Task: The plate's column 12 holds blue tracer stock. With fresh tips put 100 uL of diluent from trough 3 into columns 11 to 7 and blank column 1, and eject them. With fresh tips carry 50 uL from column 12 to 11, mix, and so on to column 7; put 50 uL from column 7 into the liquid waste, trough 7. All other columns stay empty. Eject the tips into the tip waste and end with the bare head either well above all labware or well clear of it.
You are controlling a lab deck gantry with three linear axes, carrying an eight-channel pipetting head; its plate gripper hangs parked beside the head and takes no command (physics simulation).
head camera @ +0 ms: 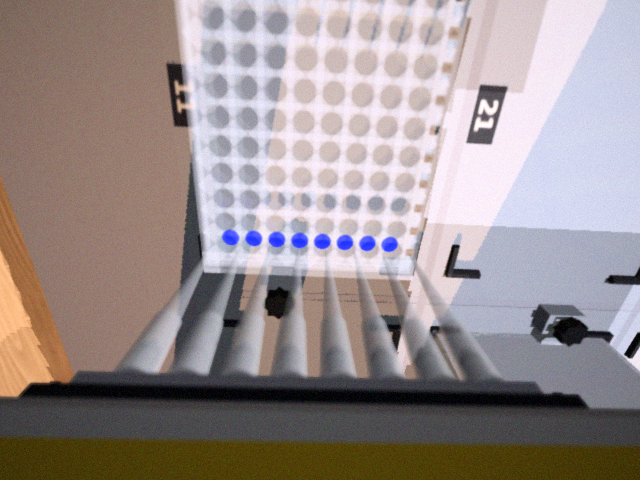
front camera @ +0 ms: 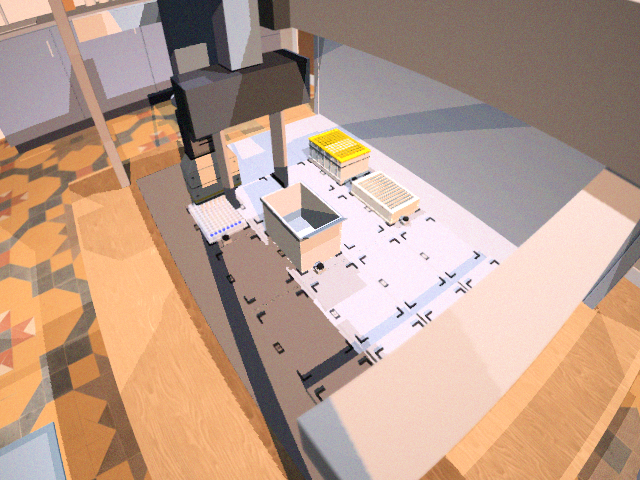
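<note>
The clear well plate point(front camera: 200, 226) point(head camera: 218, 264) lies at the left of the deck. Its end column 12 point(head camera: 322, 241) shows eight bright blue wells; the other visible wells look pale or shaded, and any clear liquid cannot be told. The pipetting head point(front camera: 205, 173) point(head camera: 310, 427) is over the far part of the plate in the front view. Eight tips point(head camera: 289, 335) are on it in the head view; their contents cannot be told. My parked plate gripper point(front camera: 256, 193) hangs beside the head, its two paddles apart with nothing between them. The yellow tip rack point(front camera: 339, 145) stands at the back.
The cream trough block point(front camera: 404, 212) stands in front of the tip rack. The tall open waste bin point(front camera: 321, 250) stands between the plate and the troughs, its walls rising above the plate. Small black locating knobs point(front camera: 318, 266) point(head camera: 277, 302) stand on the deck.
</note>
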